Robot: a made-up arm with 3 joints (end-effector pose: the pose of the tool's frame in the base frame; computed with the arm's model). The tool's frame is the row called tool.
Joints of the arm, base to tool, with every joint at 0 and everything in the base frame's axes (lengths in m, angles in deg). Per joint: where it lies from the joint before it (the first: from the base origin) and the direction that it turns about. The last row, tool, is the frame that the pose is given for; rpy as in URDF.
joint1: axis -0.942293 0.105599 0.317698 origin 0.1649 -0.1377 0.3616
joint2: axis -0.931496 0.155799 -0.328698 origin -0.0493 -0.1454 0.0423
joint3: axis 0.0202 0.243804 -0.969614 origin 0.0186 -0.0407 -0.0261
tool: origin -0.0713 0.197 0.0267 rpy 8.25 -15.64 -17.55
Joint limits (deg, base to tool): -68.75..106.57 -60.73..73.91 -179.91..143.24
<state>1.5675 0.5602 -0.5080</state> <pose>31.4 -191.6 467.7 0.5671 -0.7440 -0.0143 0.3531</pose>
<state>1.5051 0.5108 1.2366</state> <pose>336.4 -129.7 397.3 0.4753 -0.6203 -0.5601 -0.2749</pose>
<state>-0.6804 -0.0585 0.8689</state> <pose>227.3 -185.8 401.2 0.7415 0.2867 0.0976 -0.5987</pose>
Working (the frame after each row of the table, in the pose's form):
after joint1: 164.9 -137.7 361.6 0.9427 0.3144 -0.0352 -0.1060
after joint2: 85.4 -264.9 308.2 0.9346 0.3391 -0.0454 -0.0974
after joint3: 101.3 -283.1 262.4 0.8098 0.3441 0.1923 -0.4346

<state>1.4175 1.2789 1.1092</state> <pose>355.5 -190.0 473.4 0.1943 -0.6795 -0.6855 -0.1750</pose>
Working (the frame after each row of the table, in the pose's form):
after joint1: 164.9 -137.7 361.6 0.7592 -0.6133 0.0687 0.2068
after joint2: 171.9 -132.0 520.6 0.3024 -0.9469 -0.1095 -0.0018
after joint3: 183.2 -110.8 566.5 0.2803 -0.7456 -0.5378 -0.2763

